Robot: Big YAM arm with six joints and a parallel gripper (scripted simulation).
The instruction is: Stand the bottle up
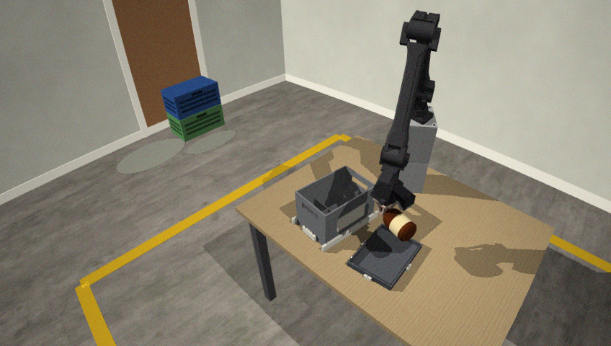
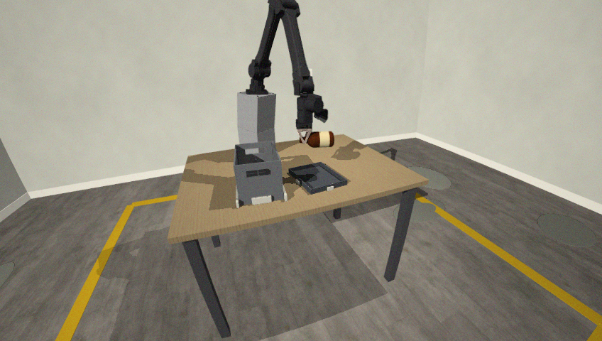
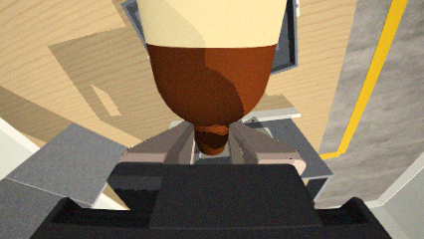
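Now: hand 10 mm short of the brown bottle and 50 mm to the right of it. From my hand the other things lie so: dark tray (20 mm ahead, 50 mm to the left, 180 mm below); then grey crate (10 mm ahead, 230 mm to the right, 110 mm below).
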